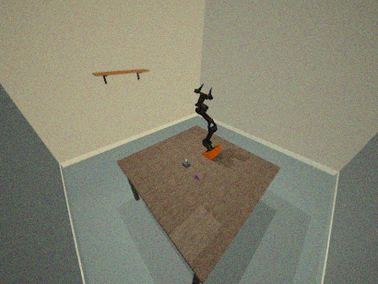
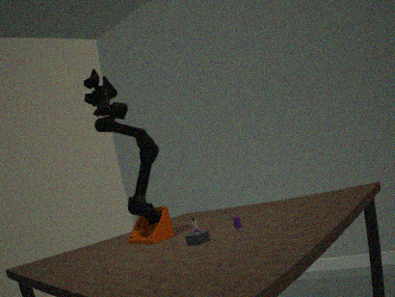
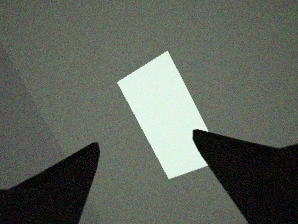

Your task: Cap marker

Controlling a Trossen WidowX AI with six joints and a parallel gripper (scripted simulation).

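Right now my gripper tip is 370 mm short of the purple cap, 220 mm to the right of it and 750 mm above it. From my gripper tip the other things lie so: grey holder block (310 mm ahead, 30 mm to the left, 760 mm below).
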